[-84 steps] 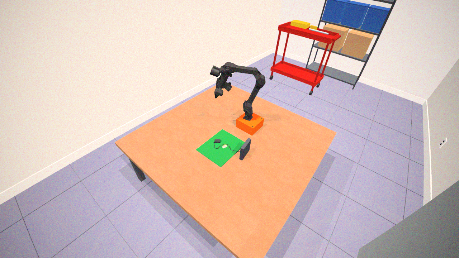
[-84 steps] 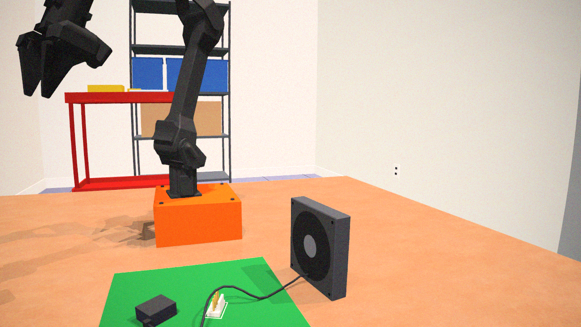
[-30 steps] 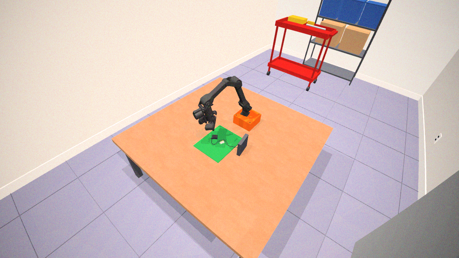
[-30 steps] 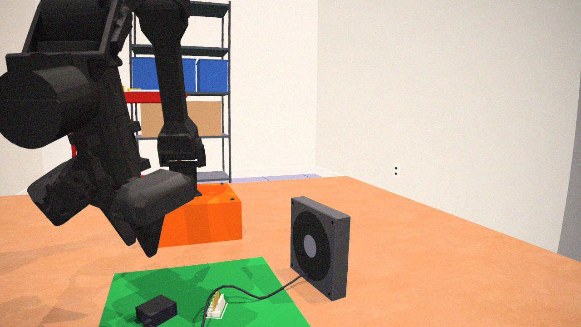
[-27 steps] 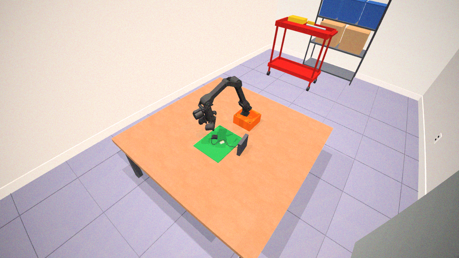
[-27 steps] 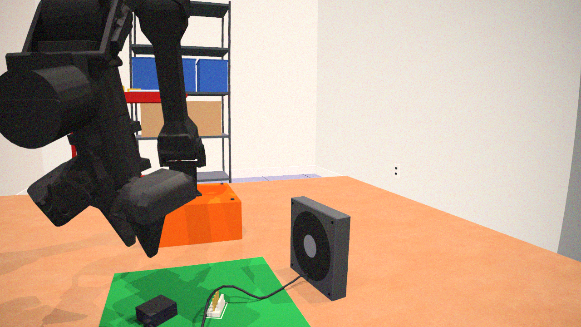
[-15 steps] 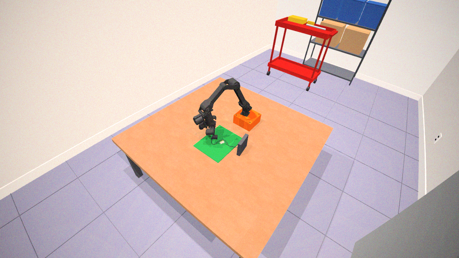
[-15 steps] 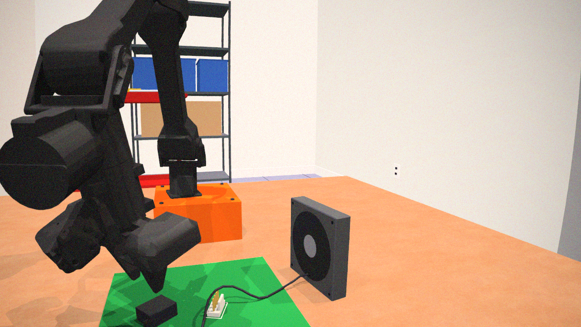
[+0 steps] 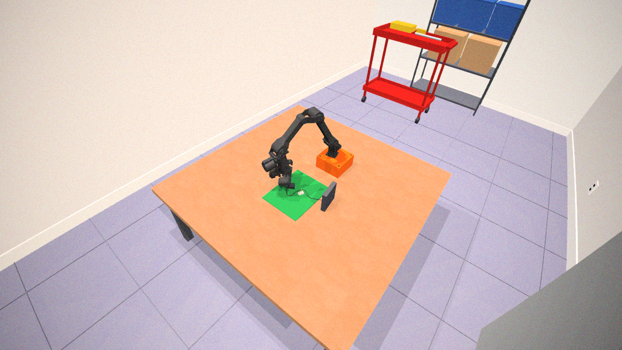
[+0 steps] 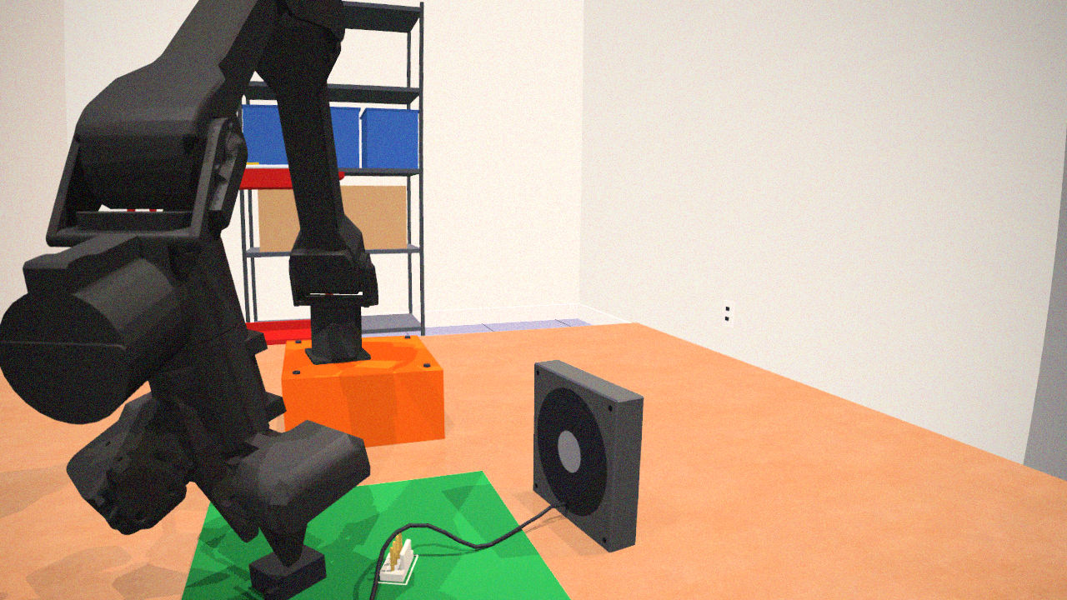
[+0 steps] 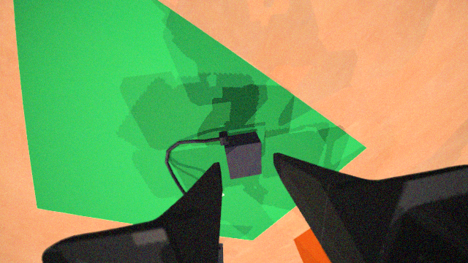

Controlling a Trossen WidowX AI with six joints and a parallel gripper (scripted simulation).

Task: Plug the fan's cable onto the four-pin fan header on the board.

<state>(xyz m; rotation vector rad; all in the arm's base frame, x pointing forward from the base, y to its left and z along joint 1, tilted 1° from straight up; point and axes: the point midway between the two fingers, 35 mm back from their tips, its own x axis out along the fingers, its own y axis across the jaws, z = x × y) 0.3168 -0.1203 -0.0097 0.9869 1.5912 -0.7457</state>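
Right now my gripper tip is 2 cm above the black fan plug and 1 cm to the right of it. Round my gripper tip: black fan 23 cm to the left, 3 cm above; then white four-pin header 8 cm to the left, 3 cm below, 1 cm ahead; then green board 6 cm to the left, 5 cm below, 2 cm ahead.
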